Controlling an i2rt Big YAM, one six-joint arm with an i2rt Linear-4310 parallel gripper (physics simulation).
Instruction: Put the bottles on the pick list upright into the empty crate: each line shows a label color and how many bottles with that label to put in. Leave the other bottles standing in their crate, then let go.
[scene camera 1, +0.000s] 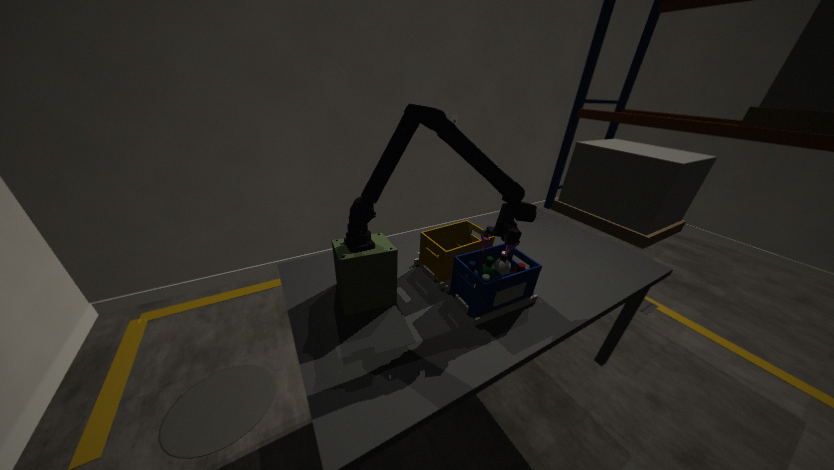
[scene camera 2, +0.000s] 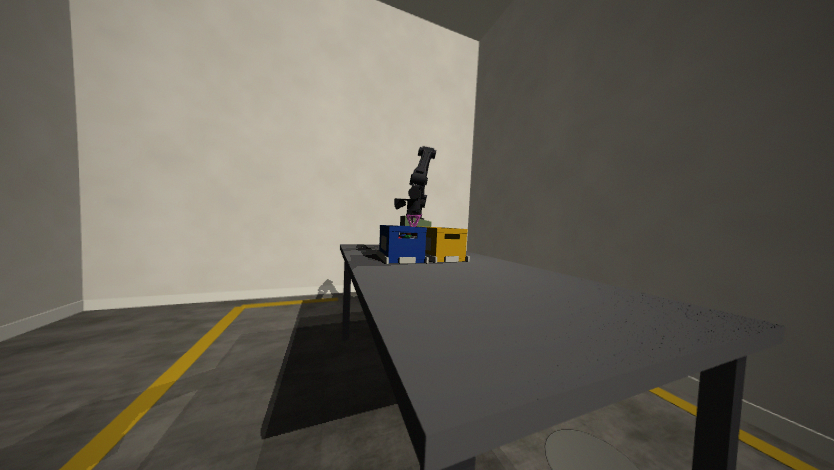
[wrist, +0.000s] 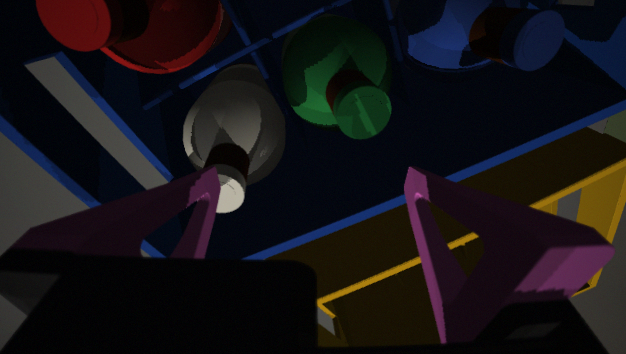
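Where they show: gripper, fingertip midpoint: (scene camera 1: 494, 252) (wrist: 312, 176); arm's base at its link origin: (scene camera 1: 359, 244) (scene camera 2: 415, 218).
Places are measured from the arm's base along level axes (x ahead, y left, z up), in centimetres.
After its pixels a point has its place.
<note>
The blue crate (scene camera 1: 485, 298) @[x 34.5, y -32.3, z -11.8 cm] (scene camera 2: 406, 252) @[x 60.4, y -23.5, z -17.6 cm] (wrist: 350, 218) @[x 49.5, y -14.2, z -5.2 cm] holds several upright bottles. In the wrist view, a white bottle (wrist: 235, 115) @[x 53.6, y -20.3, z -10.9 cm] (scene camera 1: 503, 266) @[x 53.5, y -20.6, z -11.3 cm] stands beside a green bottle (wrist: 315, 75) @[x 48.2, y -20.5, z -10.3 cm] (scene camera 1: 487, 269) @[x 45.1, y -20.4, z -10.5 cm], with a red bottle (wrist: 80, 22) @[x 55.1, y -27.2, z -6.5 cm] (scene camera 1: 521, 266) @[x 54.3, y -28.2, z -6.5 cm] at upper left and a blue bottle (wrist: 450, 35) @[x 40.3, y -19.3, z -10.4 cm] (scene camera 1: 472, 265) @[x 37.6, y -19.7, z -6.9 cm] at upper right. Another pale cap (scene camera 1: 485, 277) @[x 36.9, y -28.1, z -6.4 cm] shows in scene camera 1. The yellow crate (scene camera 1: 436, 262) @[x 31.4, y -4.5, z -13.5 cm] (scene camera 2: 455, 249) @[x 57.9, y 4.2, z -16.3 cm] (wrist: 370, 281) @[x 50.3, y -7.8, z -5.2 cm] stands alongside; no bottle shows in its visible part. My gripper (scene camera 1: 498, 244) @[x 50.4, y -17.2, z -5.9 cm] (scene camera 2: 413, 221) @[x 50.4, y -17.2, z -5.9 cm] (wrist: 312, 176) @[x 50.4, y -17.2, z -5.9 cm] is open and empty above the blue crate. Its left fingertip overlaps the white cap in the wrist view.
A pale panel (scene camera 1: 508, 294) @[x 45.9, y -32.2, z -14.2 cm] is on the blue crate's side; its writing is unreadable. The green arm base (scene camera 1: 366, 280) @[x -1.0, y -10.1, z -8.7 cm] stands left of the crates on the grey table (scene camera 1: 606, 268) @[x 114.0, y -31.3, z -22.7 cm] (scene camera 2: 496, 326) @[x 128.9, y -24.5, z -22.8 cm]. A storage rack (scene camera 1: 700, 124) and a large grey box (scene camera 1: 630, 186) are beyond the table.
</note>
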